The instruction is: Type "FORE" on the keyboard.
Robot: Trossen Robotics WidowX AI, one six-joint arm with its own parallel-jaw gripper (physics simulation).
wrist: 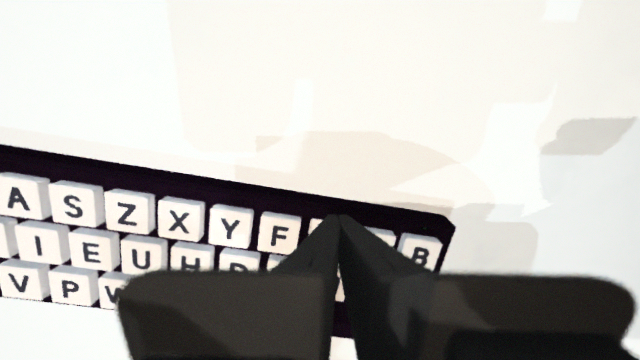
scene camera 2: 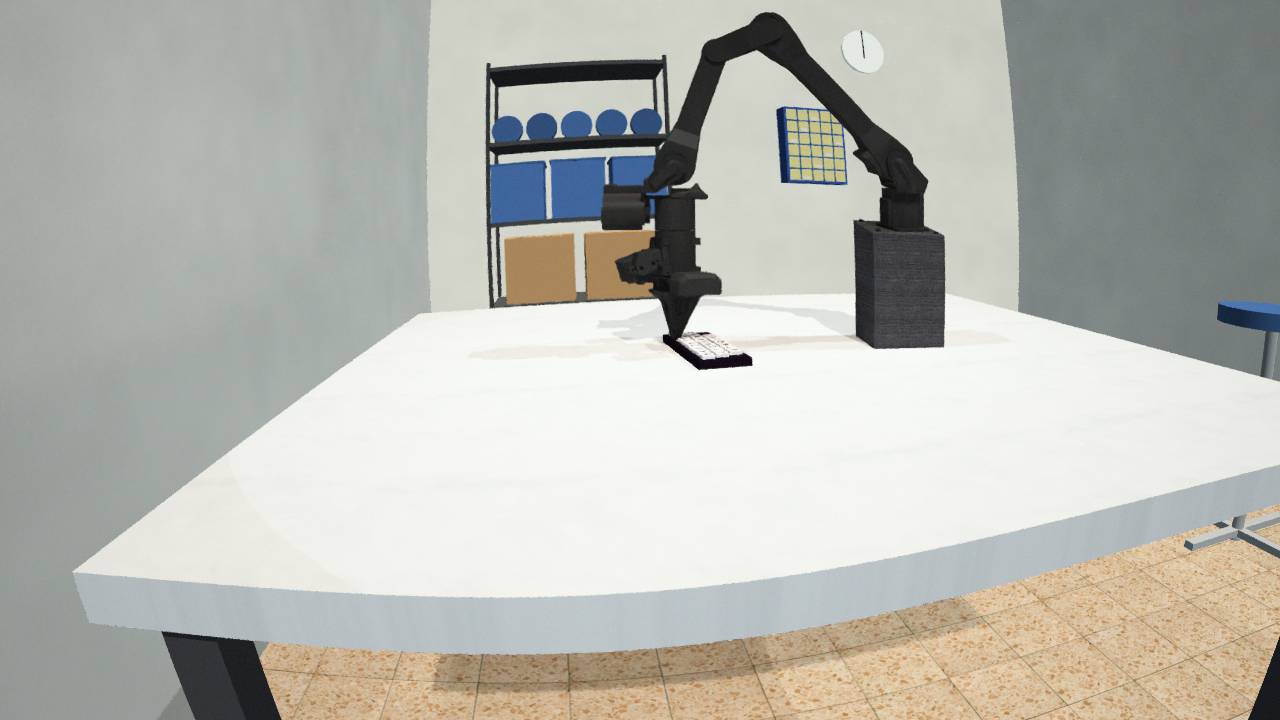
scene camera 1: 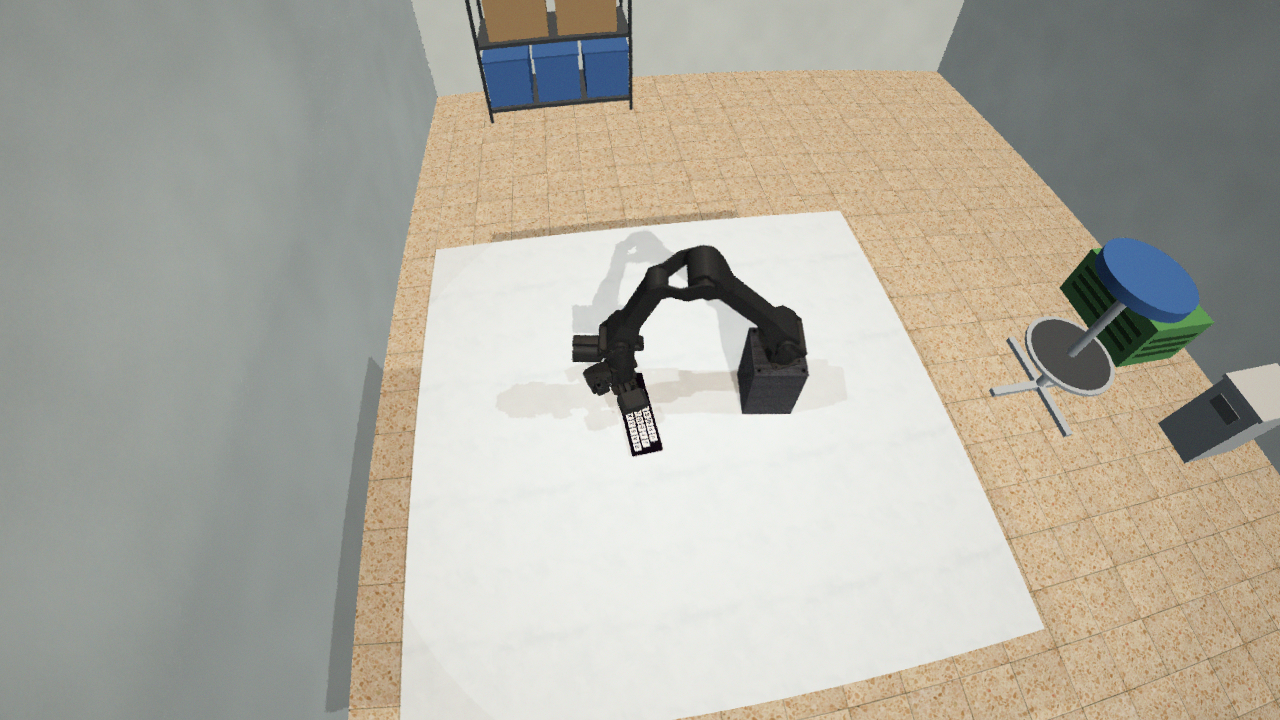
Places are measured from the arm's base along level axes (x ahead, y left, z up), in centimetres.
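Pixels of known places: gripper, fingertip midpoint: (wrist: 336, 224) (scene camera 2: 675, 339) (scene camera 1: 621, 394); arm's base at its link origin: (scene camera 2: 903, 228) (scene camera 1: 781, 354).
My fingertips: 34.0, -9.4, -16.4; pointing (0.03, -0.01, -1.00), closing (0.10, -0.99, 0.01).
Note:
For each thing: its top centre in the pictures, then the offset to it from my fingertips, as dx, dy, dz. Level surfaces: height alone.
- keyboard at its top centre: (wrist: 202, 267) (scene camera 2: 703, 341) (scene camera 1: 637, 410) -2.4, +5.5, +0.5
- F key at its top centre: (wrist: 278, 236) -0.6, +2.4, +0.5
- E key at its top centre: (wrist: 90, 252) -2.2, +10.0, +0.5
- white table at its surface level: dz -1.1
The keyboard (scene camera 1: 641, 429) (scene camera 2: 713, 348) (wrist: 200, 185) has a black case and white letter keys in three rows. My gripper (scene camera 1: 631, 402) (scene camera 2: 677, 335) (wrist: 336, 224) is shut and empty, pointing down at the keyboard's far end in the scene views. In the wrist view its tips overlap the key right of the F key (wrist: 280, 235) in the top row and hide its letter; whether they touch it I cannot tell. The E key (wrist: 91, 252) shows in the middle row at the left. The R key does not show in the wrist view, and the fingers cover several lower keys.
The keyboard lies on the white table (scene camera 1: 680, 573) (scene camera 2: 537, 483). The arm's dark base block (scene camera 1: 771, 385) (scene camera 2: 899, 286) stands right of it. Beyond the table are a shelf rack (scene camera 2: 577, 69) and a blue stool (scene camera 1: 1145, 279) (scene camera 2: 1248, 315).

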